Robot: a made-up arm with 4 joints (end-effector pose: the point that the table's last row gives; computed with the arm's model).
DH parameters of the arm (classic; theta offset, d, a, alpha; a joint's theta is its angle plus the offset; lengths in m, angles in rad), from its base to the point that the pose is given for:
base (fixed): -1.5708 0.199 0 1.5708
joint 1: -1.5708 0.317 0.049 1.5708
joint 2: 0 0.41 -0.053 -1.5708
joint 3: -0.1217 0 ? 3.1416
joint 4: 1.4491 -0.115 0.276 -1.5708
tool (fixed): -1.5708 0.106 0 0
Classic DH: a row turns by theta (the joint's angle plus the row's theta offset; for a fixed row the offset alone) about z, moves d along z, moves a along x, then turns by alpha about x.
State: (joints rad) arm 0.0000 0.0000 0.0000 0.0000
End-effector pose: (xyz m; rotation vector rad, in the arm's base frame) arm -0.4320 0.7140 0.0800 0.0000 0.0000 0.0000
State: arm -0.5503 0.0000 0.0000 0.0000
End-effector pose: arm -0.4320 0.6708 0.4710 0.5503 0.0000 0.0000
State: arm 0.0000 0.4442 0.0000 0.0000
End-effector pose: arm -0.4509 0.7140 0.1362 0.0000 0.4442 0.0000
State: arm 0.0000 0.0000 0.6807 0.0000
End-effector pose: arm -0.4320 0.5689 -0.0839 -0.6807 0.0000 0.0000
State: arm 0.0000 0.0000 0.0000 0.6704
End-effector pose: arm -0.4320 0.5884 0.2285 0.6704 0.0000 0.0000
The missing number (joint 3, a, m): 0.2307
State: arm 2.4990 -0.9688 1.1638 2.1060
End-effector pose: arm -0.5653 -0.2408 0.0412 -1.4229 0.1591 1.0545
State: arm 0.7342 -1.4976 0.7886 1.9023
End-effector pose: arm -0.4911 0.1167 -0.1105 0.3055 -0.9071 1.2011
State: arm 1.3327 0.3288 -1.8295 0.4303
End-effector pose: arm -0.3340 0.3365 -0.0969 0.9185 -0.0762 -0.3322
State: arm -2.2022 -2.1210 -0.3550 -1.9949
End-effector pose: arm 0.1136 -0.4204 0.6380 0.3322 0.7340 -2.0092
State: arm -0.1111 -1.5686 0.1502 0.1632
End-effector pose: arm -0.2492 0.6920 0.1110 0.0975 -1.5675 -0.0770
